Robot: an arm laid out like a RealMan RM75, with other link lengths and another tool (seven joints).
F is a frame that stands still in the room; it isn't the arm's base.
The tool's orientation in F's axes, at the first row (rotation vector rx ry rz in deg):
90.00 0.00 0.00
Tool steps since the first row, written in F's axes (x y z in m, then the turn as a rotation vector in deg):
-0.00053 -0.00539 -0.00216 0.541 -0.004 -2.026
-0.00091 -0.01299 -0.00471 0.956 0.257 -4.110
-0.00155 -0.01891 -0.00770 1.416 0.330 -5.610
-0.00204 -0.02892 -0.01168 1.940 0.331 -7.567
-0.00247 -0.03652 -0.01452 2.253 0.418 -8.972
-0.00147 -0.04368 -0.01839 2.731 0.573 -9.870
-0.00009 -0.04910 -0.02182 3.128 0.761 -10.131
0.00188 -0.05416 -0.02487 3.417 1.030 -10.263
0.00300 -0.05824 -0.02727 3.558 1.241 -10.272
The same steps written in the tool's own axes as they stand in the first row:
-0.00053 -0.00216 0.00539 0.541 -2.026 0.004
-0.00091 -0.00471 0.01299 0.956 -4.110 -0.257
-0.00155 -0.00770 0.01891 1.416 -5.610 -0.330
-0.00204 -0.01168 0.02892 1.940 -7.567 -0.331
-0.00247 -0.01452 0.03652 2.253 -8.972 -0.418
-0.00147 -0.01839 0.04368 2.731 -9.870 -0.573
-0.00009 -0.02182 0.04910 3.128 -10.131 -0.761
0.00188 -0.02487 0.05416 3.417 -10.263 -1.030
0.00300 -0.02727 0.05824 3.558 -10.272 -1.241

